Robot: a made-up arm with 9 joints. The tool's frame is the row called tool.
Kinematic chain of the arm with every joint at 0, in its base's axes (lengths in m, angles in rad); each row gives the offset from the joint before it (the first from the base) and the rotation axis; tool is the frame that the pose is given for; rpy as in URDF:
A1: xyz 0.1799 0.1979 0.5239 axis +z
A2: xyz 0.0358 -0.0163 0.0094 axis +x
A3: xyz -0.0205 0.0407 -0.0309 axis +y
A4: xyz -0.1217 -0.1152 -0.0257 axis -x
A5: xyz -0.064 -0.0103 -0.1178 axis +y
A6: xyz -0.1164 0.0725 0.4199 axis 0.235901 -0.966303 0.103
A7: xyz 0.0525 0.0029 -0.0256 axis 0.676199 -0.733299 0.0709
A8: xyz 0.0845 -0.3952 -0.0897 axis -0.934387 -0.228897 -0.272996
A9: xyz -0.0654 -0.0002 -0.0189 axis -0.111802 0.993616 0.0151
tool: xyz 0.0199 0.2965 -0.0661 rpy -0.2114 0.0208 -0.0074
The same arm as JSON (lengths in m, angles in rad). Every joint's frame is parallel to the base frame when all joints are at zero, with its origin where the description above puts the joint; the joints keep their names.
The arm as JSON. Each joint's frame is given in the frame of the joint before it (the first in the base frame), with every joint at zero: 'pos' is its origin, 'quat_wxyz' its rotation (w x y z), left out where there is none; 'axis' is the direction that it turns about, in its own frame. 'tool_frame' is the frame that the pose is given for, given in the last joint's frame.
{"length_unit": "m", "angle_unit": "rad", "joints": [{"joint": "A1", "pos": [0.1799, 0.1979, 0.5239], "axis": [0.0, 0.0, 1.0]}, {"joint": "A2", "pos": [0.0358, -0.0163, 0.0094], "axis": [1.0, 0.0, 0.0]}, {"joint": "A3", "pos": [-0.0205, 0.0407, -0.0309], "axis": [0.0, 1.0, 0.0]}, {"joint": "A4", "pos": [-0.1217, -0.1152, -0.0257], "axis": [-1.0, 0.0, 0.0]}, {"joint": "A5", "pos": [-0.064, -0.0103, -0.1178], "axis": [0.0, 1.0, 0.0]}, {"joint": "A6", "pos": [-0.1164, 0.0725, 0.4199], "axis": [0.235901, -0.966303, 0.103]}, {"joint": "A7", "pos": [0.0525, 0.0029, -0.0256], "axis": [0.676199, -0.733299, 0.0709]}, {"joint": "A8", "pos": [0.0845, -0.3952, -0.0897], "axis": [-0.934387, -0.228897, -0.272996]}, {"joint": "A9", "pos": [-0.0654, -0.0002, -0.0189], "axis": [-0.111802, 0.993616, 0.0151]}], "tool_frame": {"pos": [0.0199, 0.2965, -0.0661], "quat_wxyz": [0.994362, -0.105459, 0.010732, -0.002582]}}
